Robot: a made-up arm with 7 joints. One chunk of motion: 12 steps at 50 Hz.
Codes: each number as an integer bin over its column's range. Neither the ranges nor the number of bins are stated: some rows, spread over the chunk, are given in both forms.
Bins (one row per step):
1: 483 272 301 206 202 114 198
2: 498 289 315 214 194 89 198
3: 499 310 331 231 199 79 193
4: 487 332 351 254 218 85 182
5: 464 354 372 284 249 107 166
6: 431 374 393 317 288 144 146
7: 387 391 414 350 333 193 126
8: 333 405 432 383 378 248 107
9: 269 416 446 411 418 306 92
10: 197 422 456 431 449 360 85
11: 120 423 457 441 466 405 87
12: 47 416 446 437 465 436 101
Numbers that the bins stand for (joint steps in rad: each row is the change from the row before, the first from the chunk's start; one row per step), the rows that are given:
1: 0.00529 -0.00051 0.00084 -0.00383 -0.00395 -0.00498 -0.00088
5: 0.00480 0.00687 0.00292 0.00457 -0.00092 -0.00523 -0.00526
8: 0.00147 0.01146 0.00468 0.01522 0.00741 -0.00026 -0.01334
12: -0.00580 0.01245 0.00509 0.02104 0.01303 0.00636 -0.01416
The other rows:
2: 0.00567 0.00102 0.00125 -0.00297 -0.00447 -0.00586 -0.00088
3: 0.00569 0.00291 0.00172 -0.00114 -0.00415 -0.00622 -0.00156
4: 0.00539 0.00489 0.00230 0.00134 -0.00292 -0.00601 -0.00307
6: 0.00396 0.00867 0.00354 0.00812 0.00160 -0.00393 -0.00800
7: 0.00285 0.01020 0.00415 0.01167 0.00450 -0.00220 -0.01074
9: -0.00016 0.01245 0.00509 0.01824 0.00999 0.00178 -0.01540
10: -0.00199 0.01299 0.00539 0.02039 0.01200 0.00368 -0.01636
11: -0.00395 0.01308 0.00541 0.02147 0.01309 0.00527 -0.01608

